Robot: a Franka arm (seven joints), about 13 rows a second.
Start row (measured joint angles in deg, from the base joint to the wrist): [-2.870, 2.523, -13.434, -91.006, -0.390, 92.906, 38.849]
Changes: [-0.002, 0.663, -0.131, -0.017, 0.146, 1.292, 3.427]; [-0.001, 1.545, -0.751, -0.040, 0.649, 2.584, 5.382]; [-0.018, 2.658, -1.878, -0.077, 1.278, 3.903, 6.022]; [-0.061, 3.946, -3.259, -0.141, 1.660, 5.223, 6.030]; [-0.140, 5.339, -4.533, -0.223, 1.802, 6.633, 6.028]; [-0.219, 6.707, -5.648, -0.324, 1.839, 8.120, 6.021]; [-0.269, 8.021, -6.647, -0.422, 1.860, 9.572, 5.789]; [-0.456, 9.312, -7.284, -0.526, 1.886, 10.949, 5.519]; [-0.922, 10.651, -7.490, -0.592, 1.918, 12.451, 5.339]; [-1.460, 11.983, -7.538, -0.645, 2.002, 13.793, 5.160]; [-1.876, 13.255, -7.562, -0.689, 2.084, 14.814, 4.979]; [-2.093, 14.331, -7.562, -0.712, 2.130, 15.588, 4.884]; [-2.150, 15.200, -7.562, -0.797, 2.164, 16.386, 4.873]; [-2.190, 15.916, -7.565, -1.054, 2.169, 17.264, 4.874]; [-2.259, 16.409, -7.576, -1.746, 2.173, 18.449, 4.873]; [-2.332, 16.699, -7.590, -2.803, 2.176, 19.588, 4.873]
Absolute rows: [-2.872, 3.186, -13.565, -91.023, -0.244, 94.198, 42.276]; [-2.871, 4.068, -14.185, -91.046, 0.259, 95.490, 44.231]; [-2.888, 5.181, -15.312, -91.083, 0.888, 96.809, 44.871]; [-2.931, 6.469, -16.693, -91.147, 1.270, 98.129, 44.879]; [-3.010, 7.862, -17.967, -91.229, 1.412, 99.539, 44.877]; [-3.089, 9.230, -19.082, -91.330, 1.449, 101.026, 44.870]; [-3.139, 10.544, -20.081, -91.428, 1.470, 102.478, 44.638]; [-3.326, 11.835, -20.718, -91.532, 1.496, 103.855, 44.368]; [-3.792, 13.174, -20.924, -91.598, 1.528, 105.357, 44.188]; [-4.330, 14.506, -20.972, -91.651, 1.612, 106.699, 44.009]; [-4.746, 15.778, -20.996, -91.695, 1.694, 107.720, 43.828]; [-4.963, 16.854, -20.996, -91.718, 1.740, 108.494, 43.733]; [-5.020, 17.723, -20.996, -91.803, 1.774, 109.292, 43.722]; [-5.060, 18.439, -20.999, -92.060, 1.779, 110.170, 43.723]; [-5.129, 18.932, -21.010, -92.752, 1.783, 111.355, 43.722]; [-5.202, 19.222, -21.024, -93.809, 1.786, 112.494, 43.722]
